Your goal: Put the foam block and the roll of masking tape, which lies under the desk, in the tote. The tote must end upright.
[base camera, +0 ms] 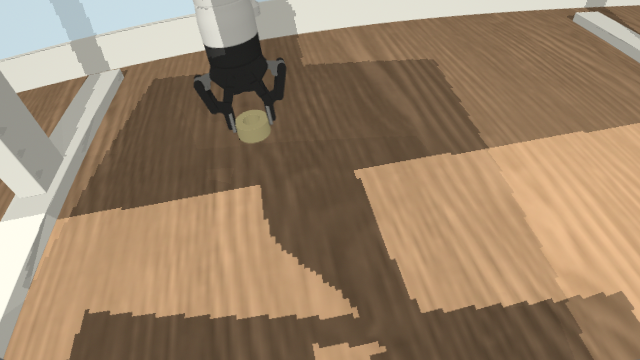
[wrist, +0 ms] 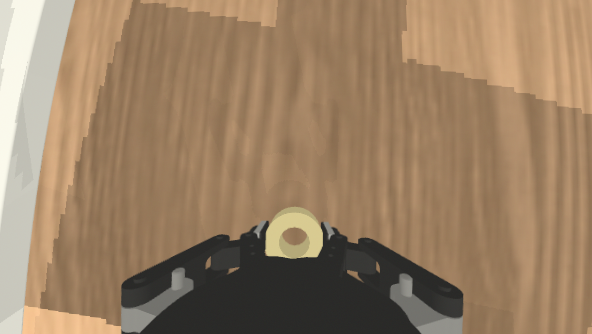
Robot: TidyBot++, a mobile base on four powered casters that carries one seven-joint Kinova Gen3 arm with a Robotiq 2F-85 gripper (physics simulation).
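Frame: origin at the arm's base, x ahead, y left, z up, level; centimetres.
Seen in the pictures: gripper, fingertip midpoint: (base camera: 253, 125) (wrist: 294, 231).
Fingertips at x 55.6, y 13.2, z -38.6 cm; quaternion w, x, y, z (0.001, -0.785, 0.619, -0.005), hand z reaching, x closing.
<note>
A point is followed by its place in that frame.
The roll of masking tape (base camera: 253, 132) {y 12.5, x 52.5, z -37.6 cm} (wrist: 294, 220) {y 13.6, x 57.0, z -37.0 cm} is a pale yellow ring lying flat at floor level on the shaded wood floor, left of the upper middle in the base camera view and at the lower middle in the wrist view. My gripper (base camera: 252, 122) {y 13.2, x 55.6, z -38.6 cm} (wrist: 294, 231) {y 13.2, x 55.6, z -38.6 cm} points down with one finger on each side of the roll, and the finger pads sit against its outer sides. It is shut on the roll. The part of the roll nearest the palm is hidden in the wrist view. The foam block and the tote do not show in either view.
A white post (base camera: 25, 150) {y 43.9, x 43.4, z -30.4 cm} and a white floor rail (base camera: 82, 135) stand at the left in the base camera view. A white rail (wrist: 30, 100) {y 45.4, x 61.6, z -37.9 cm} also runs along the left edge of the wrist view. Another white rail (base camera: 612, 32) lies at the far right, and a pale wall (base camera: 350, 11) {y -5.4, x 96.2, z -35.7 cm} runs behind.
</note>
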